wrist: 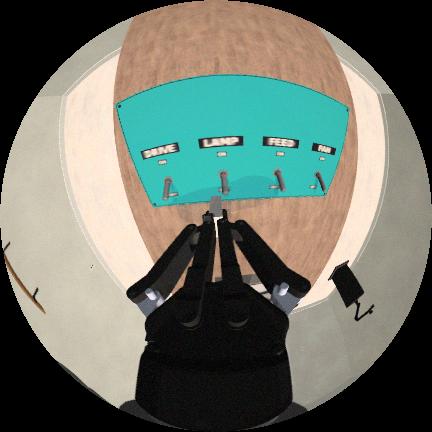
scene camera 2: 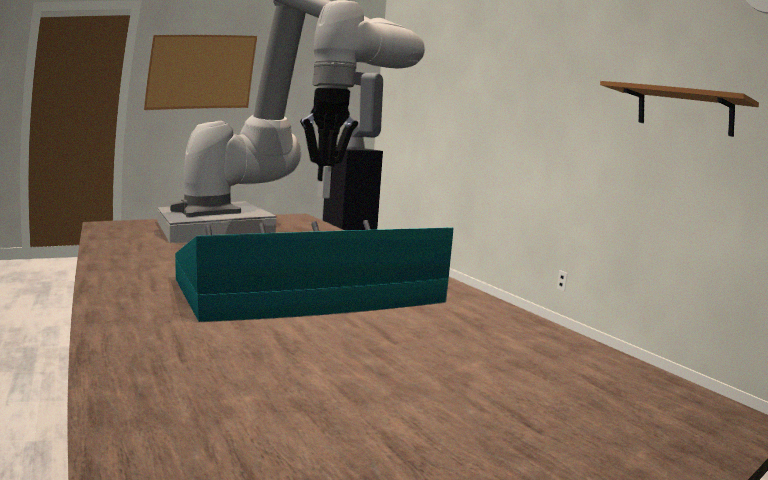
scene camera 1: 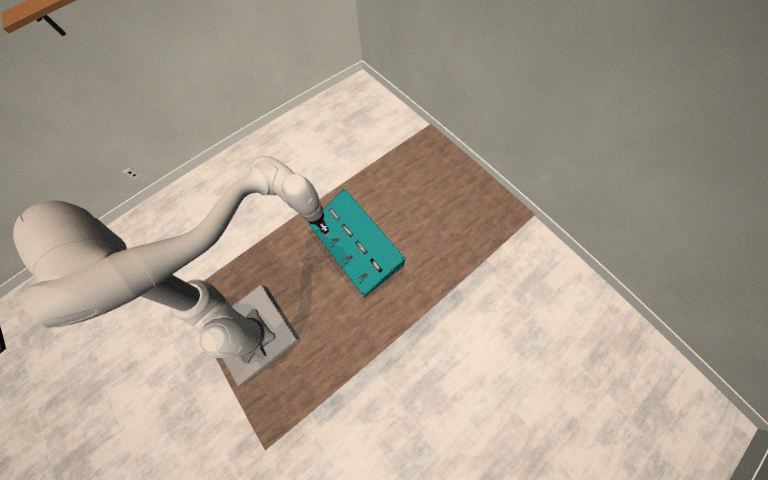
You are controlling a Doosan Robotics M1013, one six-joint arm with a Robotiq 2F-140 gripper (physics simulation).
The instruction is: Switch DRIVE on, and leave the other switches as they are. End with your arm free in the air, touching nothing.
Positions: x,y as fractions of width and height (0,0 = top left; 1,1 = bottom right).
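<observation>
My gripper (scene camera 2: 0.42,0.41), also (wrist: 0.50,0.47). Teal switch panel (scene camera 2: 0.35,0.57), also (wrist: 0.44,0.30) and (scene camera 1: 0.49,0.53).
</observation>
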